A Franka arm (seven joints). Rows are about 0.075 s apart.
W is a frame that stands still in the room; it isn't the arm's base.
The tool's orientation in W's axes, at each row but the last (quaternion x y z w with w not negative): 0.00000, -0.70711, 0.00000, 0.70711; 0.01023, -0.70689, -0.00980, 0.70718; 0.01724, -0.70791, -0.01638, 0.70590; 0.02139, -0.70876, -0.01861, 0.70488; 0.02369, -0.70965, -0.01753, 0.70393; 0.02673, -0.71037, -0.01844, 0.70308; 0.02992, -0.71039, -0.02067, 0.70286; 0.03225, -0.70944, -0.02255, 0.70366; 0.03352, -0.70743, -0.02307, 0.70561
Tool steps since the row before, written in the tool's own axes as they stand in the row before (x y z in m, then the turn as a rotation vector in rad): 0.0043, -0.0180, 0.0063, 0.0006, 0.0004, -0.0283; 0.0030, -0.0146, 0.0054, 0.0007, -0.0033, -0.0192; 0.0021, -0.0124, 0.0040, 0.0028, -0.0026, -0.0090; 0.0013, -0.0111, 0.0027, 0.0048, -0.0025, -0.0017; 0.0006, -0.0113, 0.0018, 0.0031, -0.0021, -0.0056; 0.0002, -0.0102, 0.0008, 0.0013, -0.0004, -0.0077; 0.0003, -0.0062, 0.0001, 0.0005, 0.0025, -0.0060; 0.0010, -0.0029, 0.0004, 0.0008, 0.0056, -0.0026; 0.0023, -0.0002, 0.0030, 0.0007, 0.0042, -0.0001
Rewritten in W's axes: -0.0063, -0.0180, 0.0043, 0.0283, 0.0004, 0.0006; -0.0054, -0.0147, 0.0026, 0.0192, -0.0033, 0.0006; -0.0040, -0.0125, 0.0015, 0.0090, -0.0027, 0.0027; -0.0027, -0.0112, 0.0007, 0.0017, -0.0028, 0.0047; -0.0017, -0.0113, -0.0001, 0.0056, -0.0022, 0.0030; -0.0007, -0.0102, -0.0005, 0.0077, -0.0004, 0.0014; 0.0000, -0.0062, -0.0001, 0.0060, 0.0025, 0.0007; -0.0004, -0.0030, 0.0008, 0.0025, 0.0056, 0.0013; -0.0030, -0.0004, 0.0023, 0.0000, 0.0041, 0.0010
